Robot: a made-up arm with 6 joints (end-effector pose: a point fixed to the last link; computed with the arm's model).
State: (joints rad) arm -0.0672 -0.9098 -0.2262 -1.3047 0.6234 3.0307
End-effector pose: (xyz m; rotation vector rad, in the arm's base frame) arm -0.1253 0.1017 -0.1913 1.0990 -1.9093 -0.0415
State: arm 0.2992 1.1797 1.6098 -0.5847 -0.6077 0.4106
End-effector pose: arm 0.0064 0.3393 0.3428 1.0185 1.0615 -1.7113
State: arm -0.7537 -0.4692 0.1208 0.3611 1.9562 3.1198
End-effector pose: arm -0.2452 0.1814 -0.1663 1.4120 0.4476 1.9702
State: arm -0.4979 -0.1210 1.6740 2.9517 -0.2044 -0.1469
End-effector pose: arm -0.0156 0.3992 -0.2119 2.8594 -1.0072 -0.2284
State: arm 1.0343 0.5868 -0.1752 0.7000 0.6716 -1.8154
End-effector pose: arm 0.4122 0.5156 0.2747 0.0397 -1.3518 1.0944
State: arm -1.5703 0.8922 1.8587 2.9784 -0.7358 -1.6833
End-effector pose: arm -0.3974 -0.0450 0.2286 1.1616 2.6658 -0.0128
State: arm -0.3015 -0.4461 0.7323 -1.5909 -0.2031 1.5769
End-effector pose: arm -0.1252 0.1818 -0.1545 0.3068 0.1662 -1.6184
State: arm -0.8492 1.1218 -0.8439 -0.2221 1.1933 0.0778
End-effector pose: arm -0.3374 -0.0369 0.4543 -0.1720 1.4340 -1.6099
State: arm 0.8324 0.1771 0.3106 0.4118 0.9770 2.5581
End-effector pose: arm 0.2620 0.4452 0.0423 0.5059 -1.6023 -0.1533
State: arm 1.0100 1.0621 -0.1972 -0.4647 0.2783 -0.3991
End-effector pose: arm 0.1580 0.4753 0.3959 -0.9436 -1.8706 1.3939
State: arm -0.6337 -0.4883 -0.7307 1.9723 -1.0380 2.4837
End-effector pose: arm -0.3306 0.1840 -0.2654 1.3426 2.1309 -1.2648
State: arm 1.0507 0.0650 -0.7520 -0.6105 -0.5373 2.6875
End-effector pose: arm 0.2895 0.5980 -0.0063 1.2556 1.2212 2.2989
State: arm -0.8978 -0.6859 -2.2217 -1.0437 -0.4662 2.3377
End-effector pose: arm -0.3207 0.1452 -0.3611 -0.1096 1.5650 2.0531
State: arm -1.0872 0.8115 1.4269 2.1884 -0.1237 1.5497
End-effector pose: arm -0.2285 0.1197 0.1357 -2.2574 1.8444 0.6236
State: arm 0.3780 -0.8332 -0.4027 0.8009 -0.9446 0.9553
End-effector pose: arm -0.0436 0.3340 -0.3570 0.6094 2.1713 0.6177
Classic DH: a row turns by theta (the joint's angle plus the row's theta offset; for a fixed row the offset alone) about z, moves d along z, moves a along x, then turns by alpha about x. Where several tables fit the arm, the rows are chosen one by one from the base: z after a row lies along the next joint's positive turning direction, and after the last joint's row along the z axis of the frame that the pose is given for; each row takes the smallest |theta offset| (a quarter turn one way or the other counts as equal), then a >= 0, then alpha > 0; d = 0 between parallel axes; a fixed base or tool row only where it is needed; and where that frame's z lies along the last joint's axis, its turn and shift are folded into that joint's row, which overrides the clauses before.
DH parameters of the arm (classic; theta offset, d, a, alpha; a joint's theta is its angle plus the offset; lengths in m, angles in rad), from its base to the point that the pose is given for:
base (fixed): 0.4856 0 0.1628 3.1416
joint 1: -1.0171 -0.0824 0.0233 -1.605
joint 2: 0.1608 -0.2151 0.3603 -1.5042
joint 3: 0.0618 -0.1986 -0.0851 -1.5927
joint 4: 0.1624 0.07 0.008 1.5708
joint 5: 0.2035 0.0877 0.0237 -0.9335
joint 6: 0 0.0126 0.0907 0.9335
tool (fixed): 1.3673 -0.0162 0 0

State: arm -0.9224 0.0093 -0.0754 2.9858 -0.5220 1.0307
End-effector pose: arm -0.2609 -0.0044 -0.1071 -0.9689 2.5553 -0.8266
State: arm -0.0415 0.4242 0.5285 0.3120 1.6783 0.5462
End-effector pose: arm -0.1332 0.3315 0.0609 0.6877 -0.3038 -0.5686
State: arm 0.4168 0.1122 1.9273 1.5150 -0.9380 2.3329
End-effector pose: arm 0.1784 0.4294 -0.0527 -1.0294 2.6676 -0.0794
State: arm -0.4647 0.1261 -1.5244 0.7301 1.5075 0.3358
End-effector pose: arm -0.3562 0.4781 0.0904 -0.9646 -0.1762 -2.1051
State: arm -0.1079 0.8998 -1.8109 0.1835 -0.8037 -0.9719
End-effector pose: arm -0.0801 0.3345 0.3402 0.4351 -0.0528 0.1523
